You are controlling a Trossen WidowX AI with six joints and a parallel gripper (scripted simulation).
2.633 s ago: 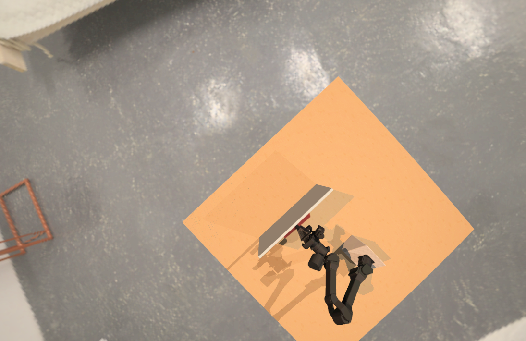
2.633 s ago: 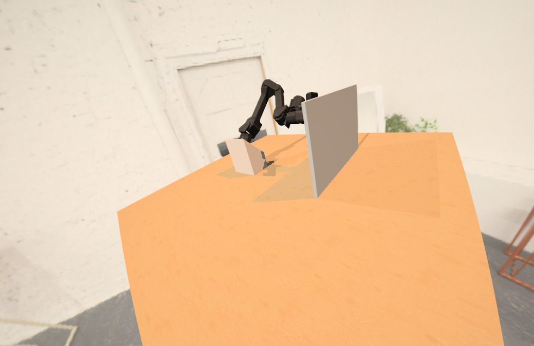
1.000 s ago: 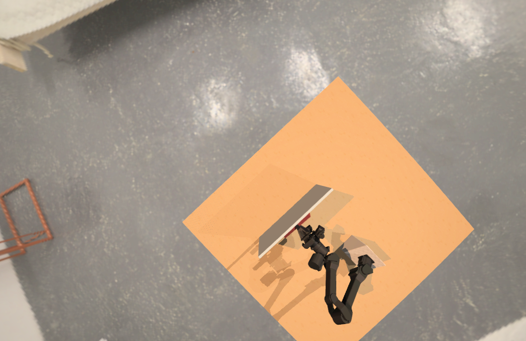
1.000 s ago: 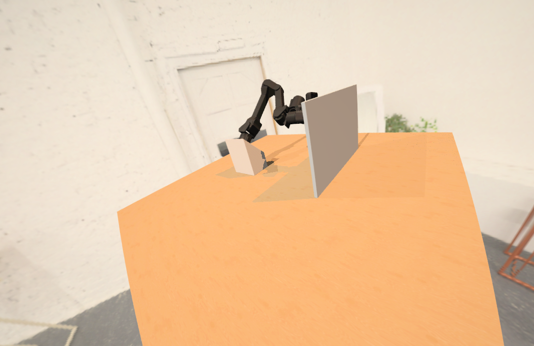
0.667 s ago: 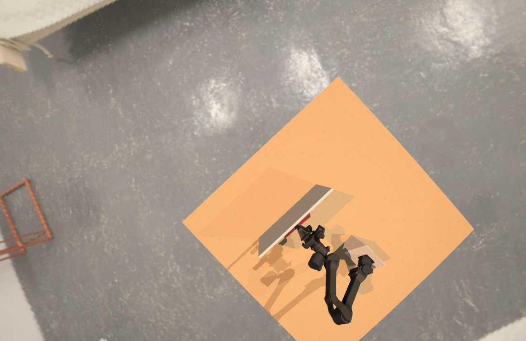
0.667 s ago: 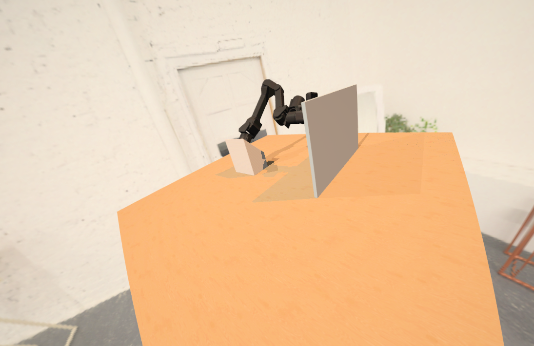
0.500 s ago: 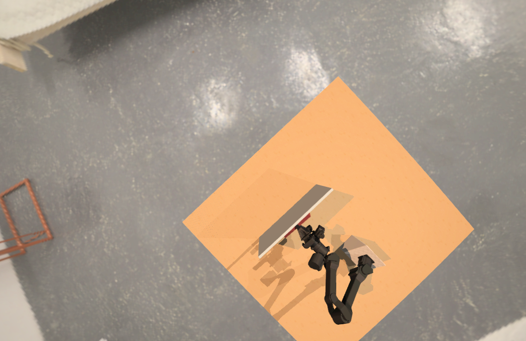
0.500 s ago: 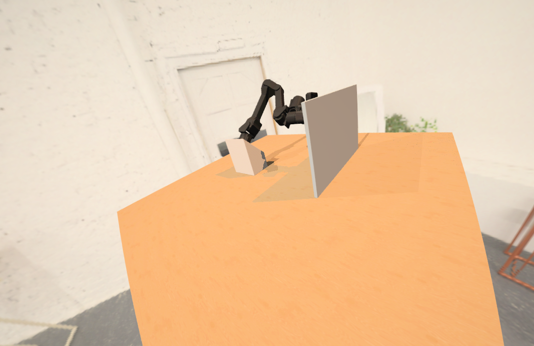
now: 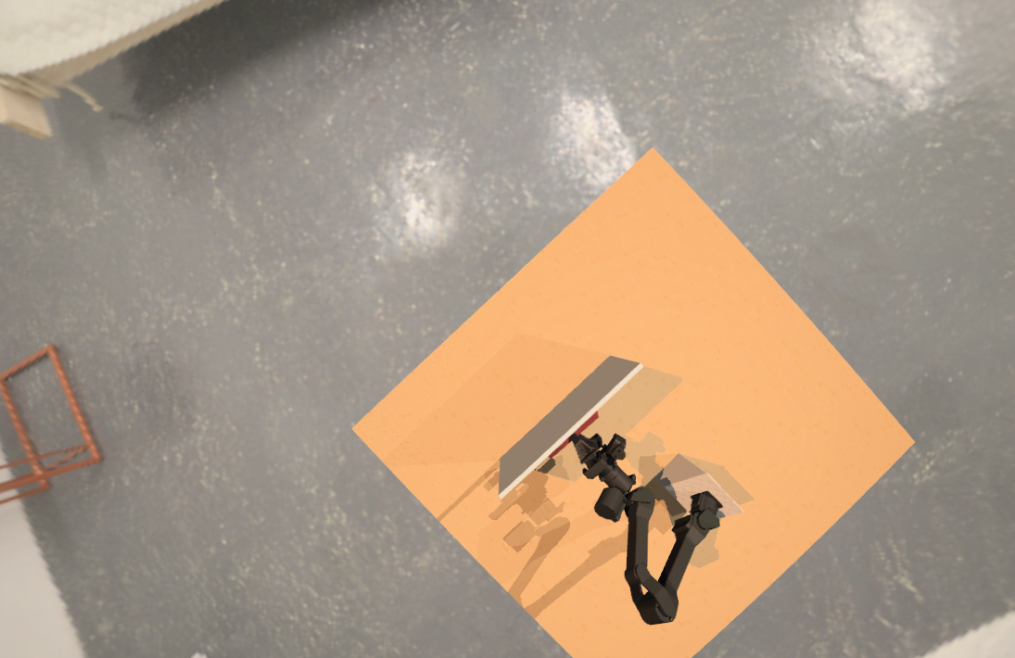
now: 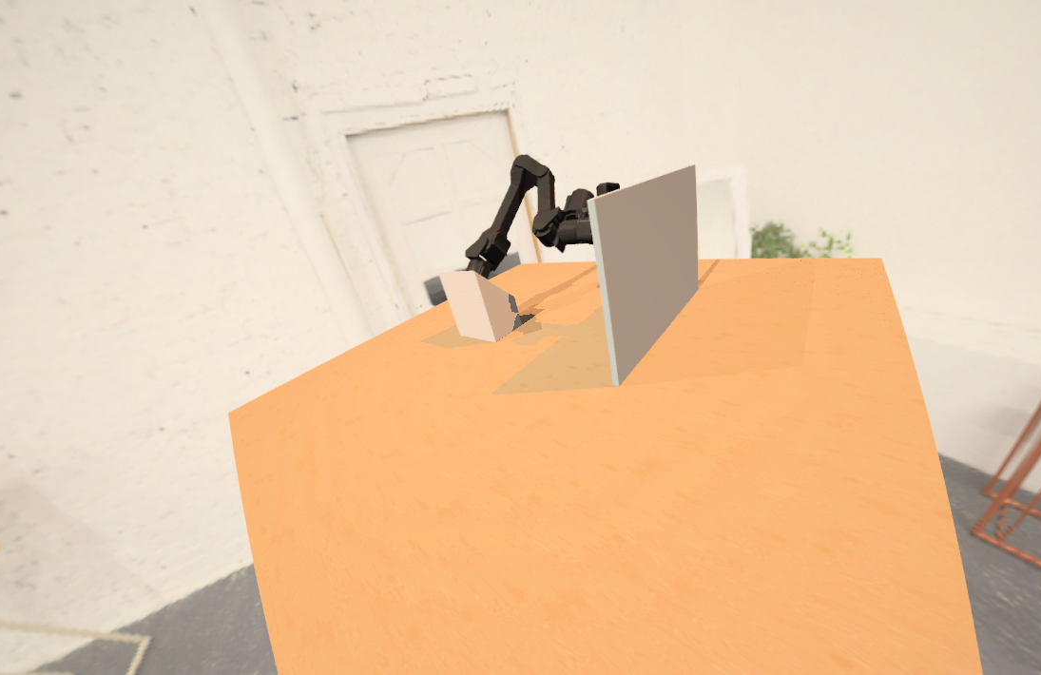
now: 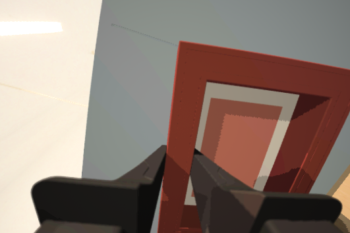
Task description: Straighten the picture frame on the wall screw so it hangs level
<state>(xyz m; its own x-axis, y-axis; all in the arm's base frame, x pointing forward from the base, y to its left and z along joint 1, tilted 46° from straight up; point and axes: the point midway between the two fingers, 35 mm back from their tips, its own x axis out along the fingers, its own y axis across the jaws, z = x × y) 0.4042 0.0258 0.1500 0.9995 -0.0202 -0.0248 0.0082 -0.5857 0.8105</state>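
My gripper tip is 10 mm to the left of the dark red picture frame and 50 mm above it. Also, from my gripper tip: grey wall panel (20 mm ahead, 10 mm to the right, 70 mm below).
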